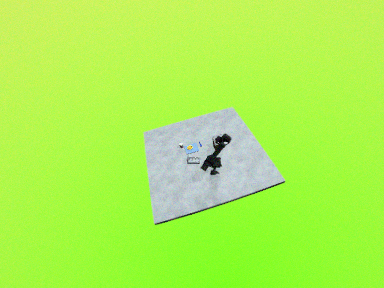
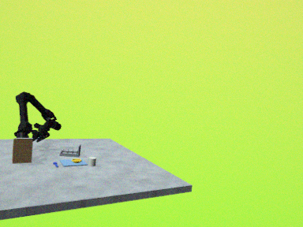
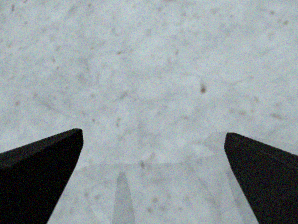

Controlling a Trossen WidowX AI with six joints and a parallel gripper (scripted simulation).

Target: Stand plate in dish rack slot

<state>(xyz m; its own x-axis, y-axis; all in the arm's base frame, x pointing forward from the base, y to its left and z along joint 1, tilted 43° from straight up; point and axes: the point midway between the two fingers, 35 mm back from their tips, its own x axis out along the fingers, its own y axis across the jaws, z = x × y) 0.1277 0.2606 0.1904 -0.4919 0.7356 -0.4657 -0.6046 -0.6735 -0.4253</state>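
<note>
My gripper tip is now 440 mm to the left of the yellow plate, 210 mm short of it and 30 mm above it. From my gripper tip the other things lie so: blue mat (430 mm to the right, 190 mm ahead, 40 mm below); blue spoon (450 mm to the right, 70 mm ahead, 40 mm below); dish rack (250 mm to the right, 210 mm ahead, 20 mm below).
</note>
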